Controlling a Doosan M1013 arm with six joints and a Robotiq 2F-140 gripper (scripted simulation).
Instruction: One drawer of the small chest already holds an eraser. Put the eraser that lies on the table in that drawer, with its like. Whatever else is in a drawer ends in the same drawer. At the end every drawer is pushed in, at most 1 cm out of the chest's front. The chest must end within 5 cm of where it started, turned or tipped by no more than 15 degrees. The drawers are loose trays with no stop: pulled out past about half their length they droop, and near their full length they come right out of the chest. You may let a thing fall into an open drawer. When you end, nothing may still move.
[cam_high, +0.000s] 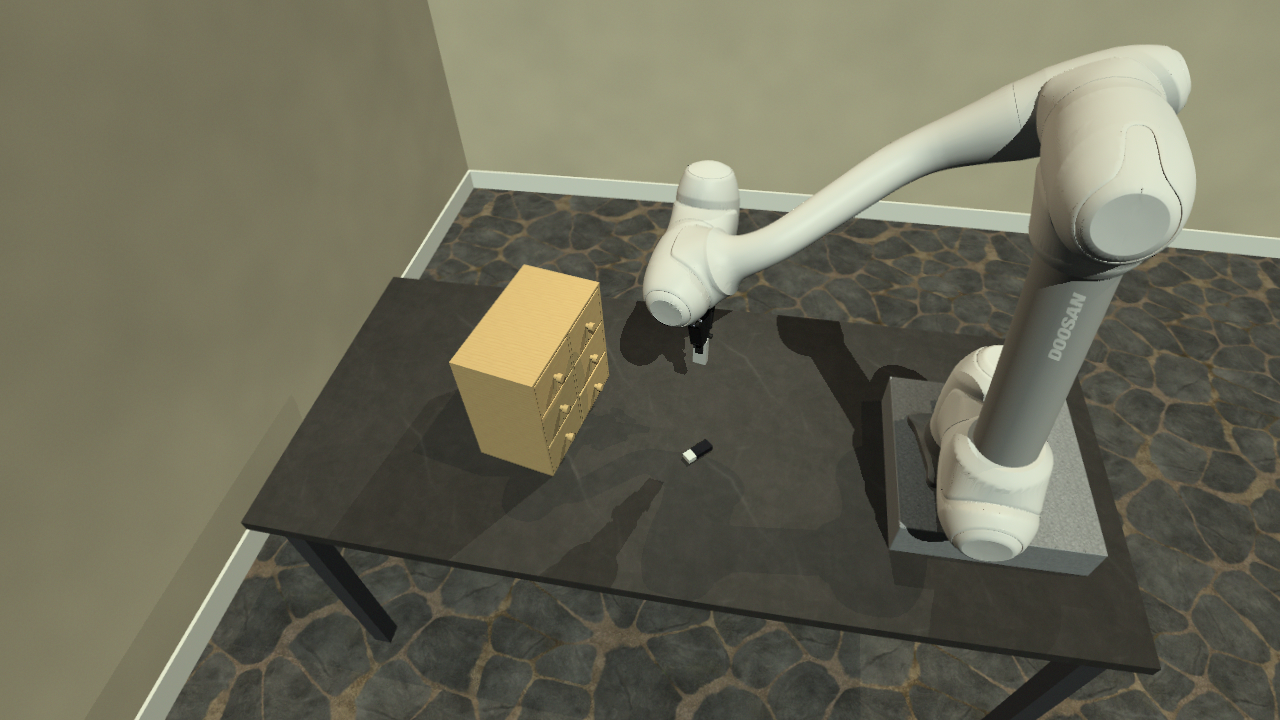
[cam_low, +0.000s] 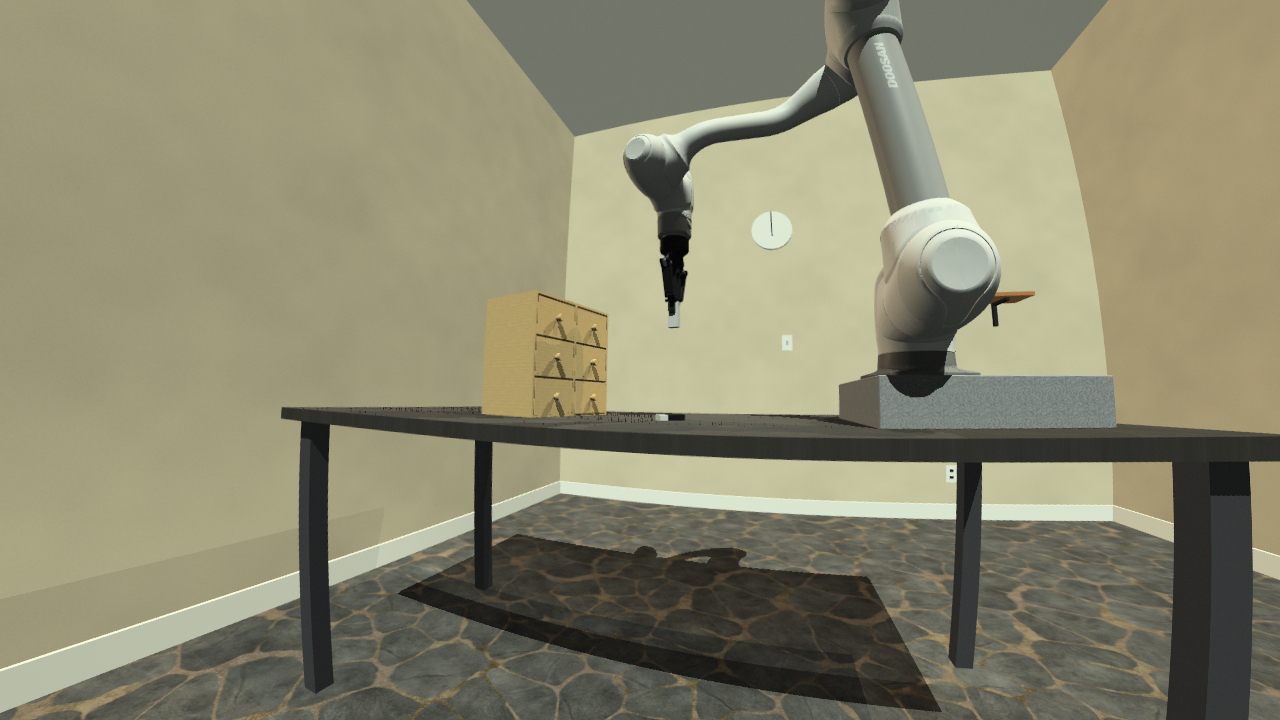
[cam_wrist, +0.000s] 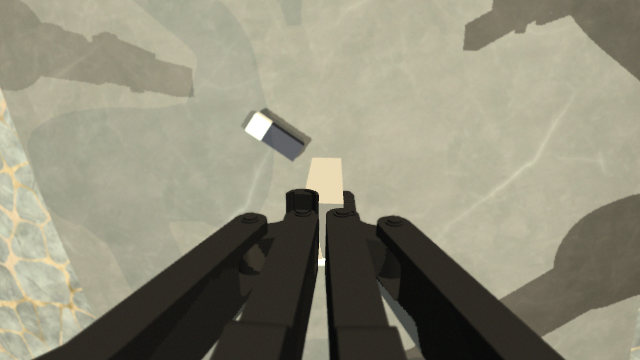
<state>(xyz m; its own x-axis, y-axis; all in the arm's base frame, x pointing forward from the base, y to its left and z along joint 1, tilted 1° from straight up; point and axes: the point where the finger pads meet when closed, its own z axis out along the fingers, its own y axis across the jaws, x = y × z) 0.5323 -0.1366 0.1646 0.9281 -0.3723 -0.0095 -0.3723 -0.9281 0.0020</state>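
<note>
Right now the blue eraser is 330 mm ahead of my hand, 250 mm below it and 10 mm to the left of it.
</note>
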